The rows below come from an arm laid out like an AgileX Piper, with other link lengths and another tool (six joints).
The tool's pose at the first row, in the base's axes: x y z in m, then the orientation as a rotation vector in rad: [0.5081, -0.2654, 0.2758, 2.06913, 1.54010, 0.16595]
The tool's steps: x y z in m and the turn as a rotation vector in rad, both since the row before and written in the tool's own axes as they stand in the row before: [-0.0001, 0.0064, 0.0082, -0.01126, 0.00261, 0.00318]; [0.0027, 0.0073, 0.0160, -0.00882, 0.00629, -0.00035]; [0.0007, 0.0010, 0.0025, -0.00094, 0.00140, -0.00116]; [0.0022, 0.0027, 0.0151, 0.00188, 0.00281, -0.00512]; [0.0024, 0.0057, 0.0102, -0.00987, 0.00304, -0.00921]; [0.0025, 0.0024, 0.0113, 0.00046, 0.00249, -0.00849]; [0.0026, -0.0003, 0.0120, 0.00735, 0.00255, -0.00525]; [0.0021, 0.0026, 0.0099, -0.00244, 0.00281, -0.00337]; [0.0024, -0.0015, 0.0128, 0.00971, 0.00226, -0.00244]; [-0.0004, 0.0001, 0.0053, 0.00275, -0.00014, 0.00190]
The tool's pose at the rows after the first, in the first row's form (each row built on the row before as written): [0.5169, -0.2696, 0.2721, 2.06352, 1.53410, 0.17818]; [0.5307, -0.2742, 0.2618, 2.05770, 1.53476, 0.19115]; [0.5328, -0.2746, 0.2601, 2.05632, 1.53639, 0.19288]; [0.5423, -0.2783, 0.2484, 2.05421, 1.54393, 0.19253]; [0.5523, -0.2806, 0.2423, 2.03974, 1.55101, 0.19950]; [0.5601, -0.2826, 0.2336, 2.03366, 1.56110, 0.19853]; [0.5659, -0.2842, 0.2229, 2.03549, 1.57076, 0.19373]; [0.5730, -0.2860, 0.2155, 2.03142, 1.57482, 0.19723]; [0.5781, -0.2878, 0.2035, 2.03726, 1.58249, 0.19138]; [0.5803, -0.2899, 0.1992, 2.04089, 1.58162, 0.18986]
